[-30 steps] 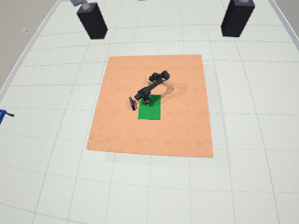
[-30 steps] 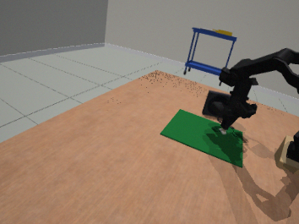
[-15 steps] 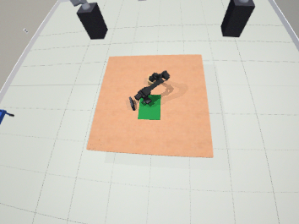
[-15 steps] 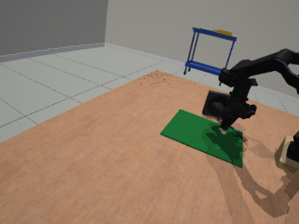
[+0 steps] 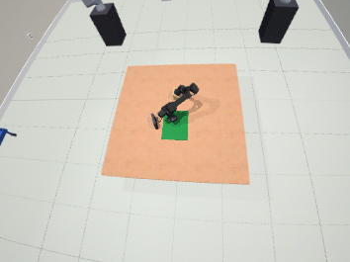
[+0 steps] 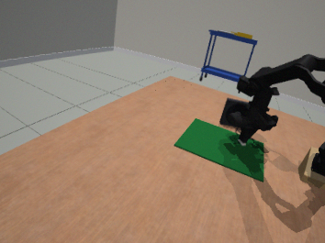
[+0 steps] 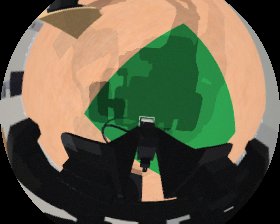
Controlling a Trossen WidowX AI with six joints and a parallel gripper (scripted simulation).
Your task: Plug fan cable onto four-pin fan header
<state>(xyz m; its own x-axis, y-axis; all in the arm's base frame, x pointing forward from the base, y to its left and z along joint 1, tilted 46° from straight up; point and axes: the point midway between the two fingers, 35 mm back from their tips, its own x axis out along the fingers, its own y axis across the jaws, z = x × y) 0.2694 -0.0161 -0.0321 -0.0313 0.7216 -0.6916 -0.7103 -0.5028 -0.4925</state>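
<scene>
The dark fan plug lies 1 cm to the right of my gripper tip, 1 cm ahead of it and 1 cm above it. The rest, counted from my gripper tip: black fan 13 cm to the right, 6 cm ahead, 3 cm above; then white four-pin fan header 3 cm below, 1 cm to the right, 1 cm ahead; then green board 6 cm ahead, 5 cm to the left, 4 cm below.
</scene>
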